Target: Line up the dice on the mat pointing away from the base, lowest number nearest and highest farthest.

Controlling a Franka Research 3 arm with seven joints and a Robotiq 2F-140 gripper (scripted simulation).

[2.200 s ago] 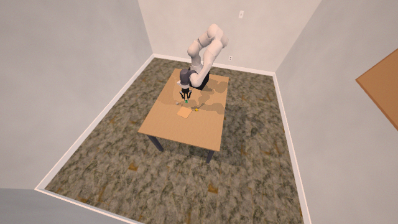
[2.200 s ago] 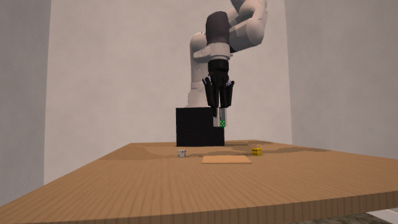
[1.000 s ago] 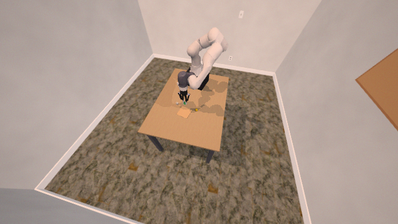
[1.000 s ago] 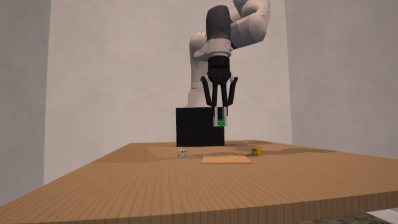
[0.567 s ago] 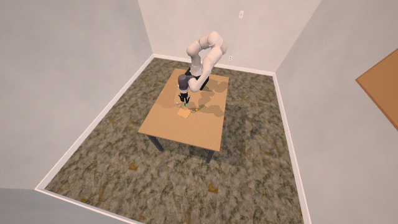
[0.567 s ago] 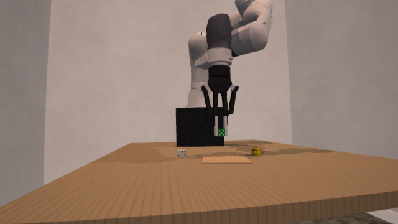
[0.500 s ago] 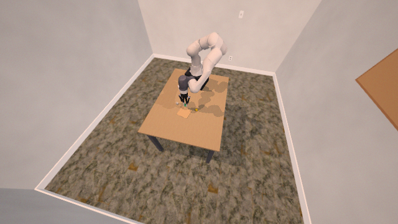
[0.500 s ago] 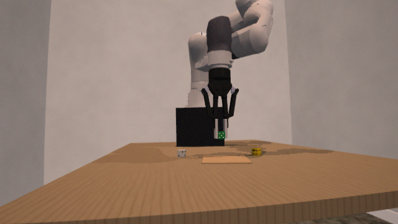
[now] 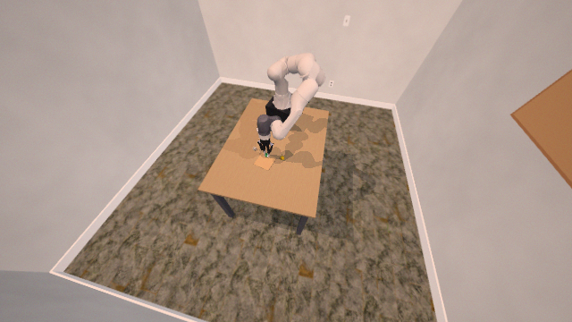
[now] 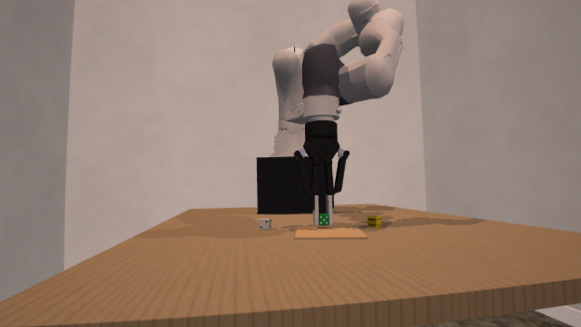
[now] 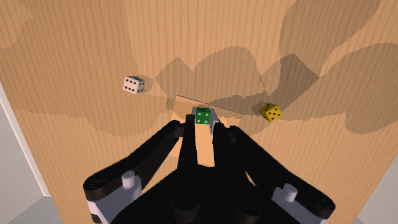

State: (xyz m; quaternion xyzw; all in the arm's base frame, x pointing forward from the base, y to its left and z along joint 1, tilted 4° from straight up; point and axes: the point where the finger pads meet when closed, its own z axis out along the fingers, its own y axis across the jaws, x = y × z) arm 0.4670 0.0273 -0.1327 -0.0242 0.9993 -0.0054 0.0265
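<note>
My gripper is now 2 cm above the green die. Round my hand: tan mat (5 cm ahead, 4 cm below); then white die (13 cm to the right, 4 cm behind, 3 cm below); then yellow die (13 cm to the left, 3 cm below, 2 cm behind).
</note>
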